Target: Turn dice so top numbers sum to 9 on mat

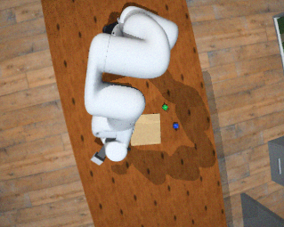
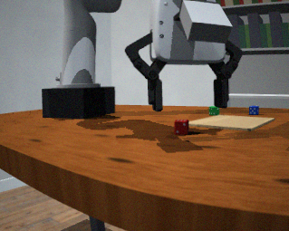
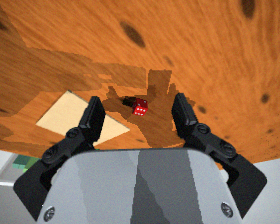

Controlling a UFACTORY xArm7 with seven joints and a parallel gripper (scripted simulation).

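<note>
Now: hand 40 mm above the red die, 30 mm to the right of it and 20 mm past it. Also, from my hand: blue die: 290 mm to the left, 60 mm ahead, 40 mm below; then tan mat: 150 mm to the left, 50 mm below, 30 mm ahead; then green die: 270 mm to the left, 40 mm below, 40 mm behind.
</note>
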